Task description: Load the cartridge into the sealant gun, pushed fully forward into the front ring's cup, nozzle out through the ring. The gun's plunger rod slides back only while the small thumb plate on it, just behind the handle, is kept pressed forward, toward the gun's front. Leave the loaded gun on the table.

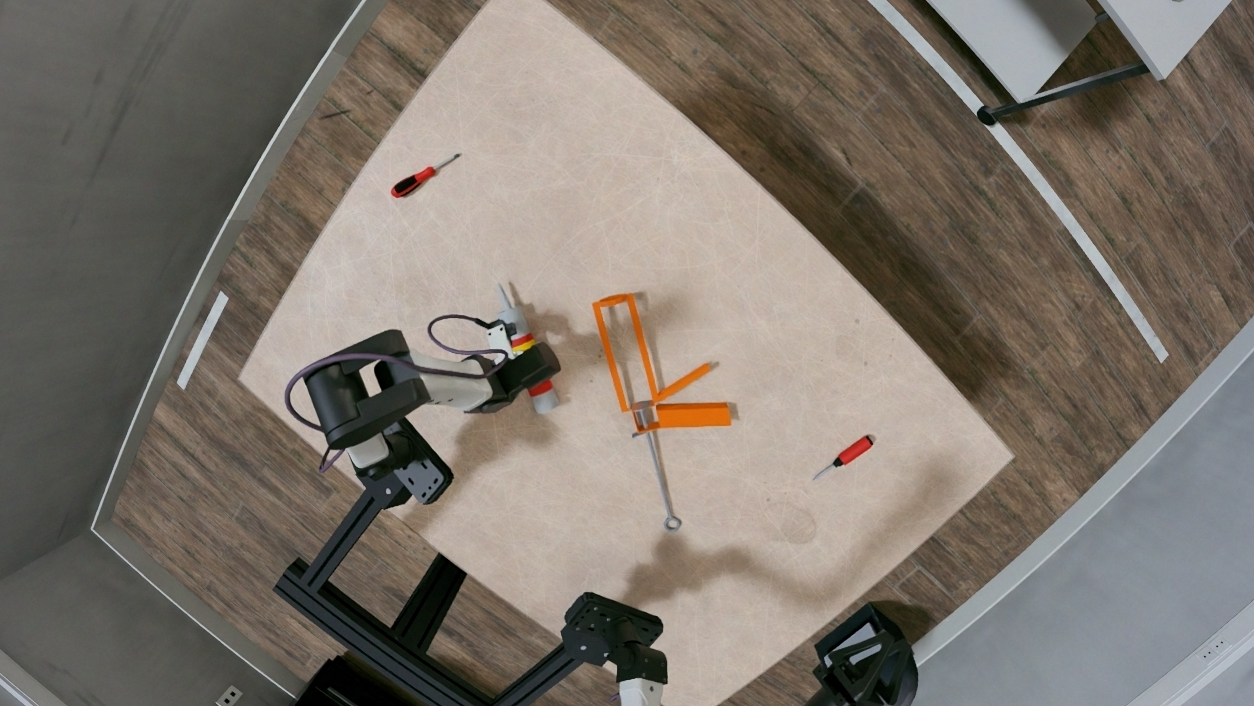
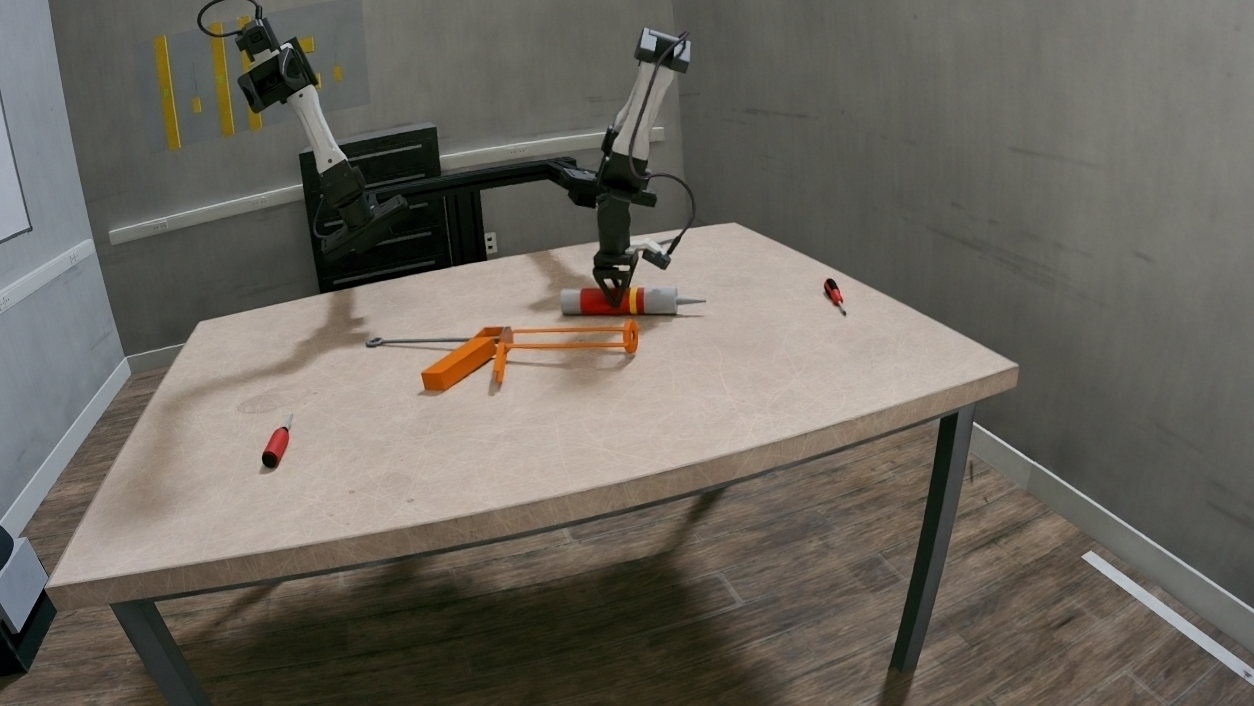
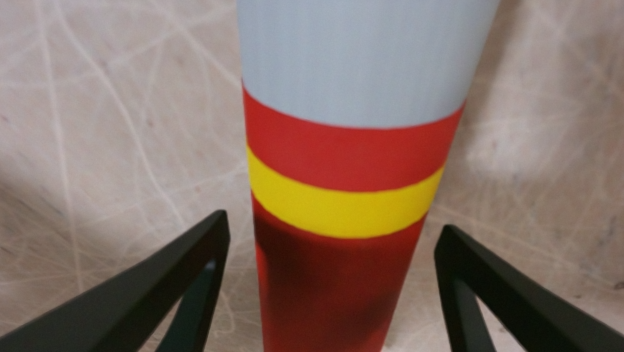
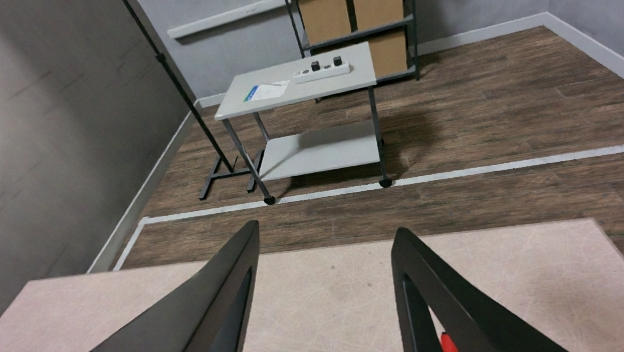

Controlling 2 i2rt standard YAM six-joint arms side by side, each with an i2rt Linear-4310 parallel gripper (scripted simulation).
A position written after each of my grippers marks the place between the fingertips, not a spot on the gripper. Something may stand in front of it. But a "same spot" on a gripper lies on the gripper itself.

my right gripper: image 1; image 2 269, 86; image 4; not seen in image 3 (out of frame)
cartridge: image 1; image 2; image 3 349, 119; not seen in image 4 (out of frame)
same spot on my right gripper: [image 4: 422, 279] = [image 1: 900, 662]
same spot on cartridge: [image 1: 523, 340] = [image 2: 639, 292]
